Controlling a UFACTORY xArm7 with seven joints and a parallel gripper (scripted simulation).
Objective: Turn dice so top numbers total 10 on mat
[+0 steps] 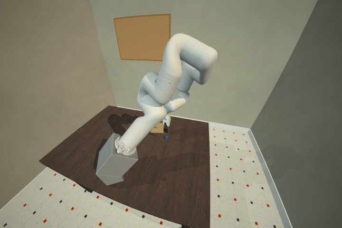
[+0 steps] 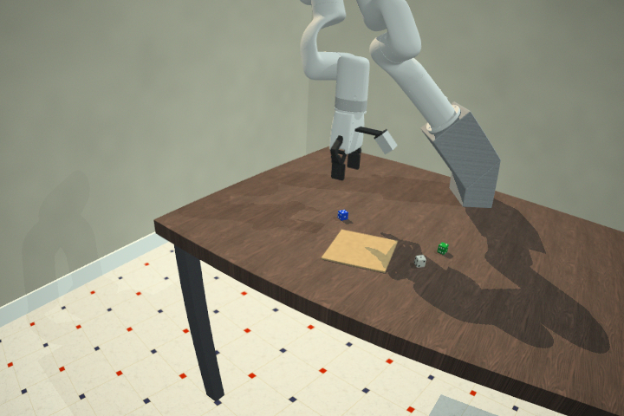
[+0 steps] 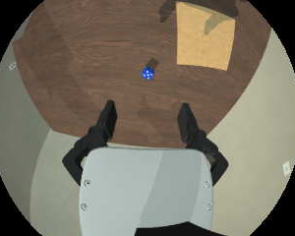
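My hand is 12 cm above the blue die. Round my hand: green die (27 cm to the left, 12 cm below, 6 cm ahead); then tan mat (13 cm below, 13 cm ahead, 9 cm to the left); then white die (23 cm to the left, 14 cm ahead, 12 cm below).
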